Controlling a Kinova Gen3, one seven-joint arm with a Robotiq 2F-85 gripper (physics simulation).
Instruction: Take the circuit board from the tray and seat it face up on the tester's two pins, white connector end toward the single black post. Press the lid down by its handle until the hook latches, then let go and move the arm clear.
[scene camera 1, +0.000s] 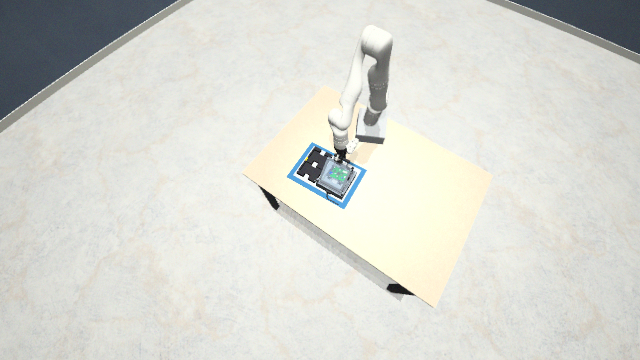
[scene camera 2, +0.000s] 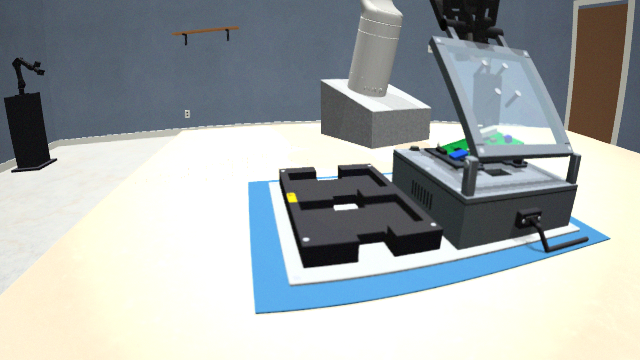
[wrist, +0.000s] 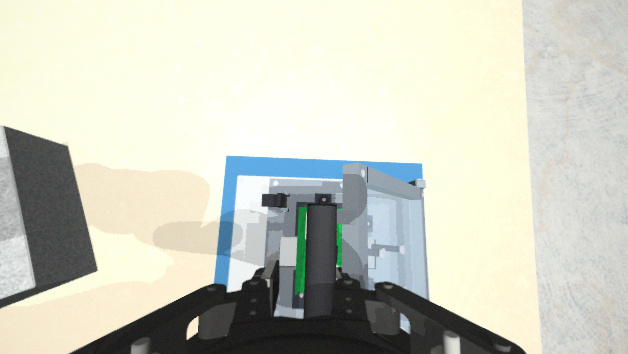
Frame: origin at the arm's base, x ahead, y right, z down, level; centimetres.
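Seen in the pictures: gripper, fingertip midpoint: (scene camera 1: 342, 160) (scene camera 2: 469, 61) (wrist: 301, 274); arm's base, origin of the base link: (scene camera 1: 370, 119) (scene camera 2: 366, 89).
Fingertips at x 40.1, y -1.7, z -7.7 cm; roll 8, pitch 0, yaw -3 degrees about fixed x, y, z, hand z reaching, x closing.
Note:
Pixels of each thing's top centre, then the offset from my fingertips to it. "pt": a spot on its surface instead. Level surfaces: height alone.
- tester, surface spot: (scene camera 2: 510, 212) pt dx +14.0, dy +2.3, dz +14.7 cm
- dark handle bar, surface spot: (wrist: 320, 255) pt dx +0.9, dy -2.0, dz -5.1 cm
- black hook, surface spot: (wrist: 274, 200) pt dx -3.3, dy -5.6, dz +9.4 cm
- black tray, surface spot: (scene camera 2: 320, 222) pt dx +7.3, dy +20.8, dz +16.8 cm
- white panel, surface spot: (scene camera 2: 295, 276) pt dx +14.8, dy +24.2, dz +17.9 cm
- blue mat, its level: dz +18.4 cm
- black cable, surface spot: (scene camera 2: 565, 245) pt dx +17.5, dy -4.3, dz +18.0 cm
The circuit board (scene camera 1: 340, 173) (scene camera 2: 500, 140) (wrist: 301, 250) lies green side up, with components showing, on the tester (scene camera 2: 510, 212) beneath its raised lid. Its seating on the pins is hidden. The clear lid (scene camera 2: 451, 92) (wrist: 355, 197) stands tilted open, its handle edge high. The dark handle bar (wrist: 320, 255) runs between my gripper's fingers. My gripper (scene camera 2: 472, 31) (wrist: 301, 274) is partly open at the handle, not clamped on it. The black hook (wrist: 274, 200) stands at the tester's edge, apart from the lid. The black tray (scene camera 1: 306, 171) (scene camera 2: 320, 222) beside the tester is empty.
Tray and tester stand on a white panel (scene camera 2: 295, 276) over a blue mat (scene camera 1: 293, 171) (scene camera 2: 265, 280) (wrist: 250, 165). A black cable (scene camera 2: 565, 245) leaves the tester's side. The arm's grey base block (scene camera 1: 371, 130) (scene camera 2: 350, 117) (wrist: 50, 210) stands behind them on the table.

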